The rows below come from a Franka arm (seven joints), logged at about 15 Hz.
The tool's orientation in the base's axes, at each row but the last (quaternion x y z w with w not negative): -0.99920, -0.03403, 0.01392, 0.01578; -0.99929, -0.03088, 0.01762, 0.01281; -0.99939, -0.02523, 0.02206, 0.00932; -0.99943, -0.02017, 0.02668, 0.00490
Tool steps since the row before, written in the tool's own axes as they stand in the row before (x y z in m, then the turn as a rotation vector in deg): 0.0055, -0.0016, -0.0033, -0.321, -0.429, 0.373; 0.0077, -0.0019, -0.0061, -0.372, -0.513, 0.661; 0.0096, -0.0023, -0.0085, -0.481, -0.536, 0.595; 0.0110, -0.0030, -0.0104, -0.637, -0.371, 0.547
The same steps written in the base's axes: 0.0055, 0.0019, 0.0032, -0.360, 0.417, -0.350; 0.0078, 0.0022, 0.0059, -0.426, 0.505, -0.634; 0.0098, 0.0026, 0.0081, -0.533, 0.521, -0.563; 0.0114, 0.0034, 0.0098, -0.680, 0.350, -0.508
